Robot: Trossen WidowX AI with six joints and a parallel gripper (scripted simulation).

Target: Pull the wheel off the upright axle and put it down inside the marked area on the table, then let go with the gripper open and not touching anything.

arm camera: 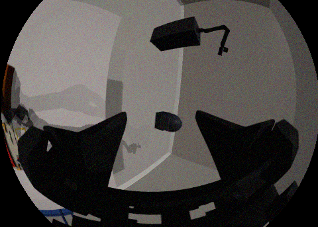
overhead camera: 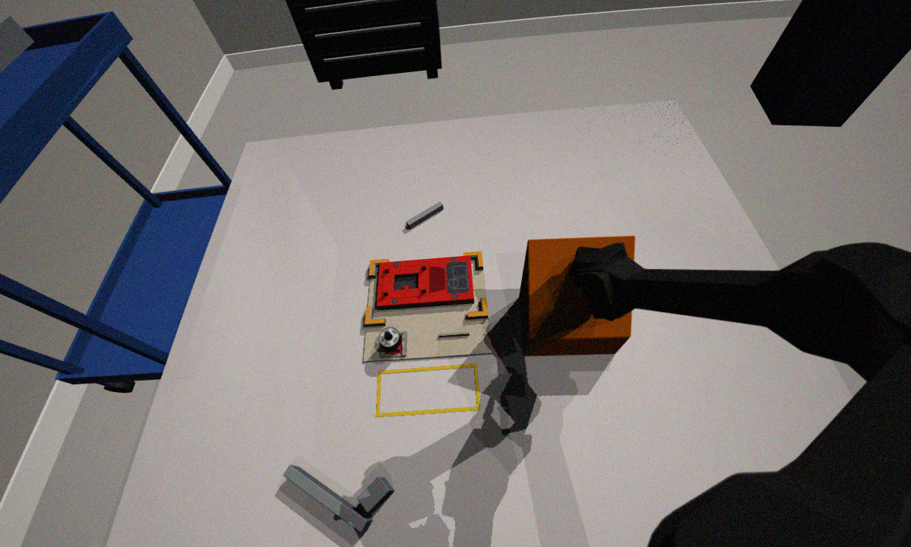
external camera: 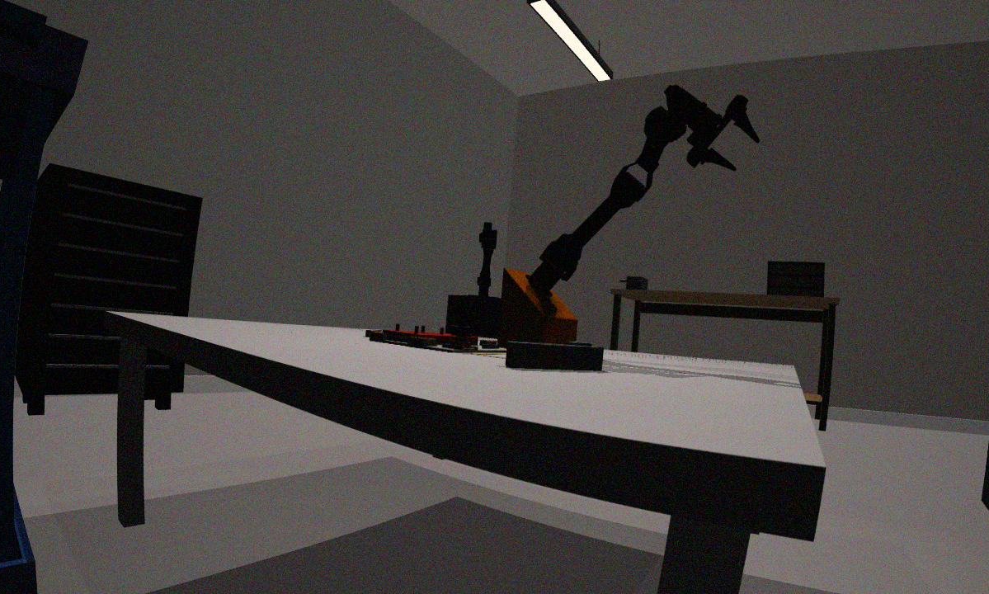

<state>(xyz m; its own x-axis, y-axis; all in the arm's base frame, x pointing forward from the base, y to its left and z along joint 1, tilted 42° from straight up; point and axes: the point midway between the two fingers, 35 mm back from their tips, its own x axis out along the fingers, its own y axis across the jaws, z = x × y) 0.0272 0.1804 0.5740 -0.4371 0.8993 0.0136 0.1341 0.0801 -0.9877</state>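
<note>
My gripper tip is now 440 mm to the left of the grey wheel, 420 mm above it and 370 mm short of it. Also, from my gripper tip: grey bar: 770 mm to the right, 450 mm below, 350 mm ahead.
</note>
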